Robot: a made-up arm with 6 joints. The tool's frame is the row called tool.
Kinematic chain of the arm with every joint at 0, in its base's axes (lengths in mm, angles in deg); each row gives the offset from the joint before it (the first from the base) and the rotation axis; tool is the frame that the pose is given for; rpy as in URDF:
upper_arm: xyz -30 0 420 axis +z
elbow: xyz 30 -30 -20 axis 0 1 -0.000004
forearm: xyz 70 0 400 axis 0 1 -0.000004
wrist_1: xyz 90 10 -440 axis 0 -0.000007 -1
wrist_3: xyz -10 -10 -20 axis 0 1 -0.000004
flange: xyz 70 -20 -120 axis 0 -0.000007 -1
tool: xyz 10 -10 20 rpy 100.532 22.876 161.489
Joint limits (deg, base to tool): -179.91..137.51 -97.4..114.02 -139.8..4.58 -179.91..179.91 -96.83..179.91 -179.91..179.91
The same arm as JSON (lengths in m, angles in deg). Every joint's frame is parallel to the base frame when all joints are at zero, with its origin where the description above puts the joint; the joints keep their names.
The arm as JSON. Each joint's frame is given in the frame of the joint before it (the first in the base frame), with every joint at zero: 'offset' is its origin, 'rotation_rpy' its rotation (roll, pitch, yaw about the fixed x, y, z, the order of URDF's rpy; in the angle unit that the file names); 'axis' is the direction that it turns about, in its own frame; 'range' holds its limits. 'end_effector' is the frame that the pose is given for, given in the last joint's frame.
{"length_unit": "m", "angle_unit": "deg", "chain": [{"id": "upper_arm", "offset": [-0.03, 0.0, 0.42], "rotation_rpy": [0.0, 0.0, 0.0], "axis": "+z", "range": [-179.91, 137.51]}, {"id": "elbow", "offset": [0.03, -0.03, -0.02], "rotation_rpy": [0.0, 0.0, 0.0], "axis": "+y", "range": [-97.4, 114.02]}, {"id": "forearm", "offset": [0.07, 0.0, 0.4], "rotation_rpy": [0.0, 0.0, 0.0], "axis": "+y", "range": [-139.8, 4.58]}, {"id": "wrist_1", "offset": [0.09, 0.01, -0.44], "rotation_rpy": [0.0, 0.0, 0.0], "axis": "-z", "range": [-179.91, 179.91]}, {"id": "wrist_3", "offset": [-0.01, -0.01, -0.02], "rotation_rpy": [0.0, 0.0, 0.0], "axis": "+y", "range": [-96.83, 179.91]}, {"id": "flange", "offset": [0.07, -0.02, -0.12], "rotation_rpy": [0.0, 0.0, 0.0], "axis": "-z", "range": [-179.91, 179.91]}], "end_effector": {"offset": [0.01, -0.01, 0.02], "rotation_rpy": [100.53, 22.88, 161.49]}}
